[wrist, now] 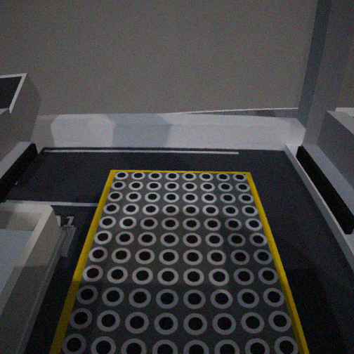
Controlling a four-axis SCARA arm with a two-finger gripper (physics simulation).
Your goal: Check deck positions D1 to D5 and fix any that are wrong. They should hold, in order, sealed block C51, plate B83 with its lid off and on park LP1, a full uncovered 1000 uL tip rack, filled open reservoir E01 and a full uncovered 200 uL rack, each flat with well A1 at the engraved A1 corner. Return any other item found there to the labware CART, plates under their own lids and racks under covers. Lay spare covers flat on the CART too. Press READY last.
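Note:
A tip rack with a yellow rim (170, 245) fills the middle and bottom of the wrist view. Its top shows uncovered, with rows of ringed round holes; its near end runs out of view. It looks flat on the dark deck. My gripper (165, 128) is open, with one finger at the left edge and one at the right edge, well wider than the rack; nothing is between the pads. A cream-walled open reservoir (36, 216) with pale blue-grey filling shows in part at the lower left. The rack's tip size and its A1 corner cannot be read.
An engraved mark (70, 220), partly hidden, lies between reservoir and rack. The corner of a grey box with a dark face (9, 92) stands at upper left. A raised pale ledge (200, 132) runs behind the dark deck (70, 172). A grey upright post (322, 60) stands at the right.

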